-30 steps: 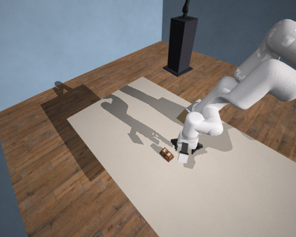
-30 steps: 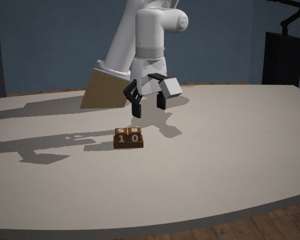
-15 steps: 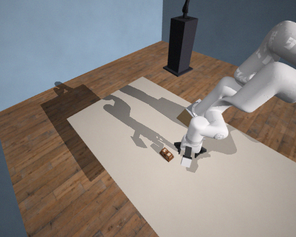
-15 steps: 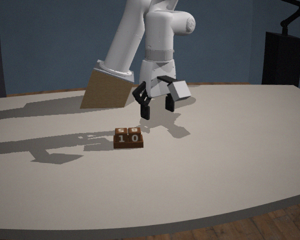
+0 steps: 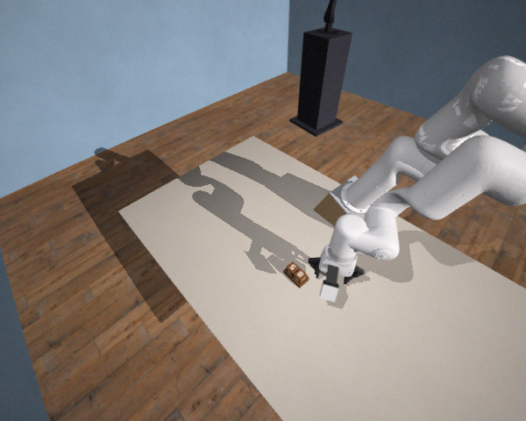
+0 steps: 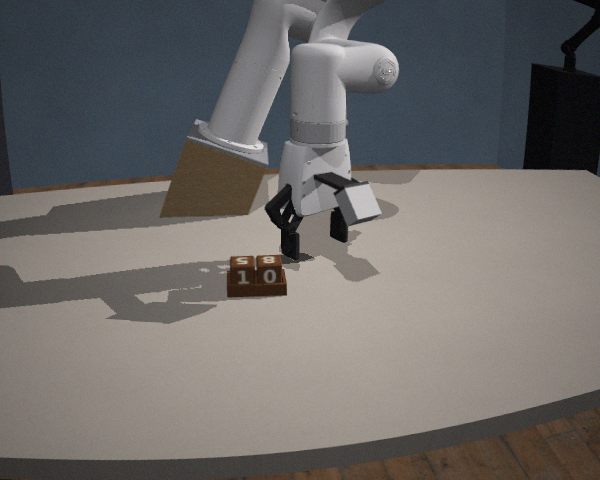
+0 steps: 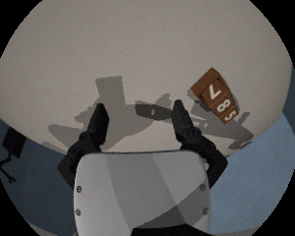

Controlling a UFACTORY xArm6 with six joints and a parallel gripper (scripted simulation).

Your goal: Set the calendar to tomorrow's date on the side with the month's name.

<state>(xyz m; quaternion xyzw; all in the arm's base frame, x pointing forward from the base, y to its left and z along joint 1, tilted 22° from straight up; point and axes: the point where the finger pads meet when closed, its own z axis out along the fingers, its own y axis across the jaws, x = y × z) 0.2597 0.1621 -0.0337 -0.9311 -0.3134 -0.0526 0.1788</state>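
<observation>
My hand is 8 cm short of the brown cube, 7 cm to the left of it and 1 cm above it. From my hand the other things lie so: brown calendar tray 8 cm ahead, 8 cm to the right, 2 cm below; then brown digit cube 8 cm ahead, 10 cm to the right, 1 cm below.
</observation>
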